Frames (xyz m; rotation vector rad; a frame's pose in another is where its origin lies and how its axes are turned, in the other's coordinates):
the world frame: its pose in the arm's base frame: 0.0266 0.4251 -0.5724 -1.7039 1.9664 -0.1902
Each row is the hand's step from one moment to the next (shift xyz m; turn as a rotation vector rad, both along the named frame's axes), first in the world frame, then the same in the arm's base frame.
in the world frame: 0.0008 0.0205 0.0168 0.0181 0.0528 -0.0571
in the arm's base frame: -0.0102 0.0071 -0.0234 -0.0746 -0.0200 0.0204
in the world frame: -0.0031 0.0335 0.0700 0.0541 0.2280 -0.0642
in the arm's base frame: 0.0038 0.0256 -0.0732 -0.2344 -0.0216 -0.0602
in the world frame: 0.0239 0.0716 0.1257 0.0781 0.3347 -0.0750
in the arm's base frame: -0.0053 0.0201 -0.1451 -0.3349 -0.0260 -0.1044
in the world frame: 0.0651 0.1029 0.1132 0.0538 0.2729 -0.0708
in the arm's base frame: -0.0415 -0.0159 -0.1602 -0.2770 -0.0140 -0.0740
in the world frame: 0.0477 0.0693 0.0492 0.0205 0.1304 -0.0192
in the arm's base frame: -0.0410 -0.0206 -0.0860 -0.1251 0.0016 -0.0463
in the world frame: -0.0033 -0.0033 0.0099 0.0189 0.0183 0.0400
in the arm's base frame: 0.0078 0.0048 -0.0060 0.0015 -0.0053 -0.0476
